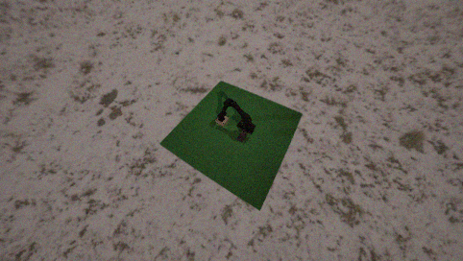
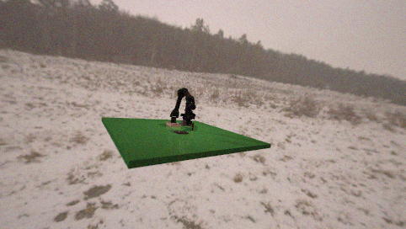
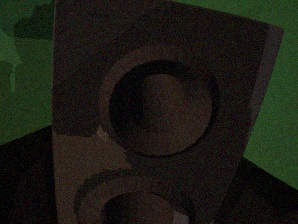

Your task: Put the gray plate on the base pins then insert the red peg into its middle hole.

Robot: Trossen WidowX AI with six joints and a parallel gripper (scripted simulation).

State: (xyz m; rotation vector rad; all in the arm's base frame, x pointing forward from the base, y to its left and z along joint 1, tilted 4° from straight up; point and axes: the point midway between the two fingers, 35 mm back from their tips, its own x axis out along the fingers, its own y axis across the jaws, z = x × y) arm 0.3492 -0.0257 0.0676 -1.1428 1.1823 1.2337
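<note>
My gripper tip is 70 mm above the base, 40 mm to the left of it and 10 mm past it. Round my gripper tip: gray plate (30 mm above); then red peg (160 mm to the left, 130 mm behind, 40 mm below).
</note>
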